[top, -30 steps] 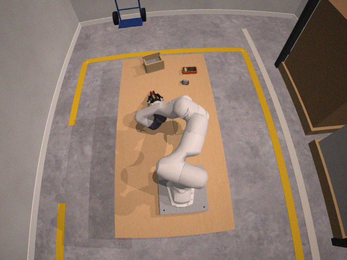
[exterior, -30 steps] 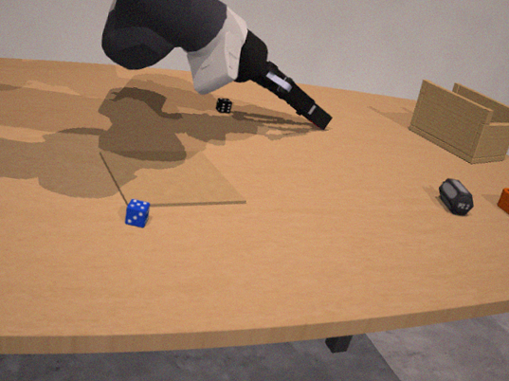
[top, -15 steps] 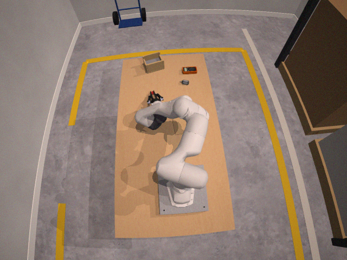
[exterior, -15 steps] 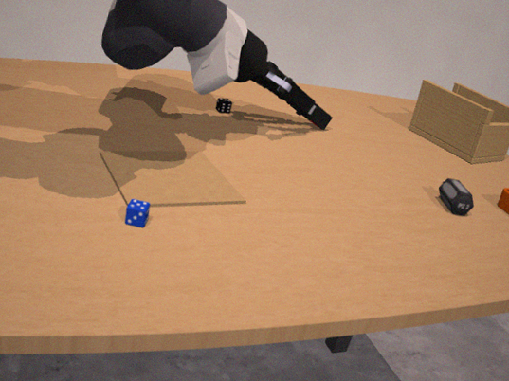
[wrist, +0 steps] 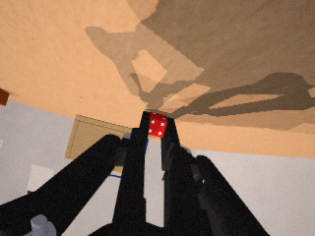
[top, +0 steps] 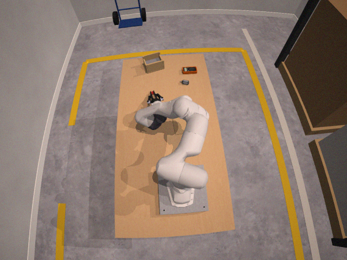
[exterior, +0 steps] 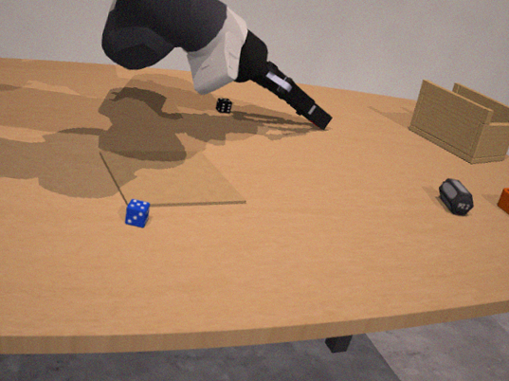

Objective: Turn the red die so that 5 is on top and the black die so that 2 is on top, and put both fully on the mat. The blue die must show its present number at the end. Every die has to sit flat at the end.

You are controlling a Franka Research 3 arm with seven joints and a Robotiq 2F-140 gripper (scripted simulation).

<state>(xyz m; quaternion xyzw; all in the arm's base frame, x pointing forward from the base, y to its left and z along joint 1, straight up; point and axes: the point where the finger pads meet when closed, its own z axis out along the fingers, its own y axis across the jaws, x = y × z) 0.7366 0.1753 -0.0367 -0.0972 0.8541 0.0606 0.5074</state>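
My hand is 14 cm past the black die, 4 cm to the right of it and 2 cm above it. Round my hand: dark grey device 27 cm to the right, 11 cm ahead, 1 cm below; red die 2 cm below, 2 cm ahead, 1 cm to the left; wooden box 34 cm ahead, 2 cm above, 1 cm to the right.
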